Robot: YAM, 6 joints.
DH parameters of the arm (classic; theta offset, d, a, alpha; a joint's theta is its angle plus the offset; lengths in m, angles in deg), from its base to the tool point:
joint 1: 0 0.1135 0.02 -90
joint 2: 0 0 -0.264 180
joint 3: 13.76 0 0.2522 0
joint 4: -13.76 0 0.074 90
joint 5: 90 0 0 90
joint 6: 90 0.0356 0 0
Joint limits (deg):
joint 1: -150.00..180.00
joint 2: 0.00..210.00
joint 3: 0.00..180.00
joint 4: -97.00..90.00
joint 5: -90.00..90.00
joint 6: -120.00..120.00
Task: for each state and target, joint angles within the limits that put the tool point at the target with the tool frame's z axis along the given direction. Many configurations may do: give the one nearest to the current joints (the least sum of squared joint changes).
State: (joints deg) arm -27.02 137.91 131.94 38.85 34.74 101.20
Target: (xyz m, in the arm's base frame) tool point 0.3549 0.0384 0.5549 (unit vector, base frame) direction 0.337 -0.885 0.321
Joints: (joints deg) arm 11.52 105.49 117.29 52.66 69.16 101.20
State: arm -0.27 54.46 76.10 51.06 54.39 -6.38
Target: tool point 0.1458 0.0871 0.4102 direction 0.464 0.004 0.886
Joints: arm 33.93 56.70 37.64 85.45 14.81 -6.38
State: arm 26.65 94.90 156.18 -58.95 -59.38 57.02
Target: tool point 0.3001 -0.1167 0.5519 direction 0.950 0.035 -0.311
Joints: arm -23.89 110.95 162.01 -71.06 -24.62 57.02
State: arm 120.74 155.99 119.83 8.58 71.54 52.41
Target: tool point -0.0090 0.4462 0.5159 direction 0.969 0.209 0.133
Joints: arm 95.66 126.19 142.96 33.03 79.97 52.41
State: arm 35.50 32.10 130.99 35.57 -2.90 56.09
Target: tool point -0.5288 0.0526 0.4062 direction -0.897 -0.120 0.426
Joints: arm -6.53 25.69 160.70 19.10 12.78 56.09
